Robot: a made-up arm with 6 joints.
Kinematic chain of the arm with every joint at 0, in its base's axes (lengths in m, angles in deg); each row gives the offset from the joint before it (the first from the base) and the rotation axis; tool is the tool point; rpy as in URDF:
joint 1: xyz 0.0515 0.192 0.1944 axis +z
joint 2: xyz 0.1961 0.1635 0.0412 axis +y
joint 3: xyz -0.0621 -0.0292 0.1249 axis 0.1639 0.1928 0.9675
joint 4: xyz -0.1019 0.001 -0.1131 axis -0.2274 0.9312 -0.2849
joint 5: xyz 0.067 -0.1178 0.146 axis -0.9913 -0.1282 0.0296
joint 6: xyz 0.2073 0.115 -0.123 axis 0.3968 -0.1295 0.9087
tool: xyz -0.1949 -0.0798 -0.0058 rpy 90 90 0
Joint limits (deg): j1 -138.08..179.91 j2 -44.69..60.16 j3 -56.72..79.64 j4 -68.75..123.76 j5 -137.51..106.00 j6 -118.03..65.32
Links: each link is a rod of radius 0.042 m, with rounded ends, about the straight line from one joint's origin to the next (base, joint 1, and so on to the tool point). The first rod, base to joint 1, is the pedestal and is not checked.
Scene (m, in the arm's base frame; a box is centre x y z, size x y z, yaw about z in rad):
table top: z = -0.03
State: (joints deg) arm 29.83 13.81 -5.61 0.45 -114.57 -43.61
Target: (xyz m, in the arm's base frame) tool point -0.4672 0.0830 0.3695
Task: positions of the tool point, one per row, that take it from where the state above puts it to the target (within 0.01 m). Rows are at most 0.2 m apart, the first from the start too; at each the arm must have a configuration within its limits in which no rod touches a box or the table.
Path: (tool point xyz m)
1: 0.2855 0.2967 0.6080
2: 0.3440 0.2237 0.6056
3: 0.3770 0.1267 0.5976
4: 0.3751 0.0153 0.5843
5: 0.3325 -0.0971 0.5661
6: 0.2490 -0.1951 0.5435
7: 0.1306 -0.2633 0.5174
8: -0.0110 -0.2892 0.4887
9: -0.1597 -0.2652 0.4585
10: -0.2970 -0.1901 0.4278
11: -0.4045 -0.0699 0.3978
12: -0.4672 0.0830 0.3695

